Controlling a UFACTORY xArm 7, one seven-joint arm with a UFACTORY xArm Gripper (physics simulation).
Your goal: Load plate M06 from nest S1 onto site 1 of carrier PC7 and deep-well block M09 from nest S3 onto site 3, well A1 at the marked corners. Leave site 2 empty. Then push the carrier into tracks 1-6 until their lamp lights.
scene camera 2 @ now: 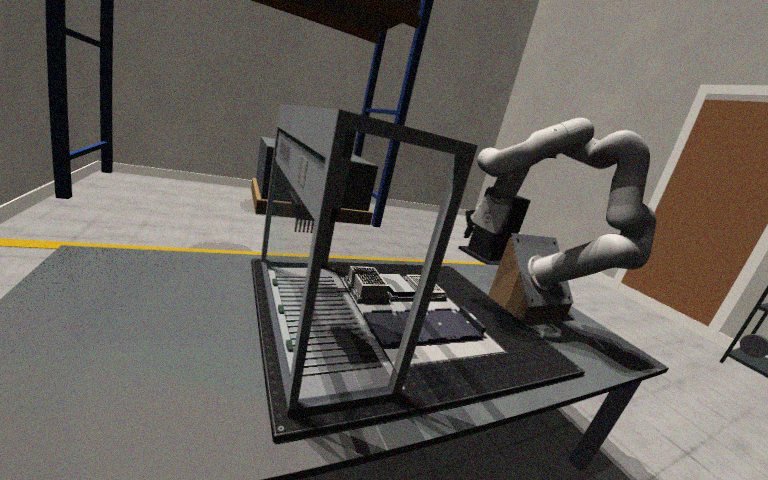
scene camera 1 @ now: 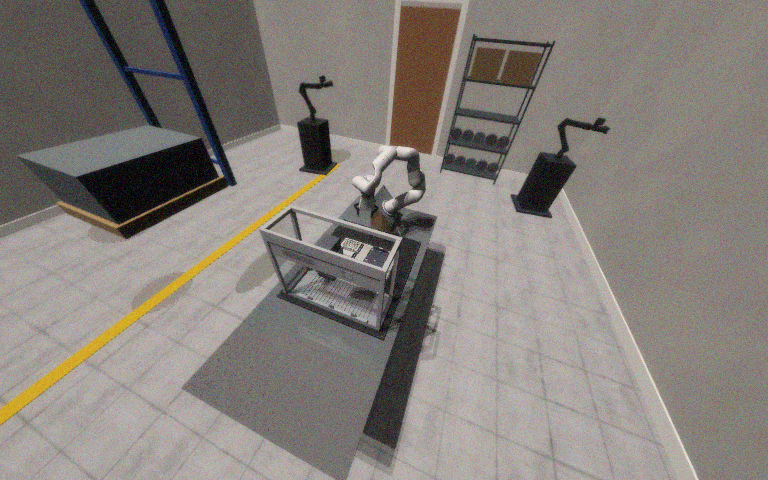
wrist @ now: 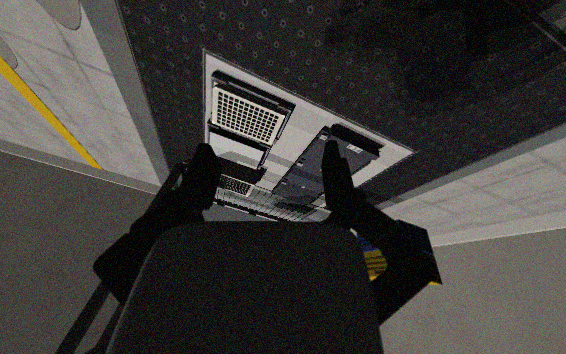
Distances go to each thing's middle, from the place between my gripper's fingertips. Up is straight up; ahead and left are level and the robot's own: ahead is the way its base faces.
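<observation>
Relative to the carrier plate (scene camera 2: 440,325), my gripper is 180 mm above it, 270 mm short of it and 130 mm to the right of it.
</observation>
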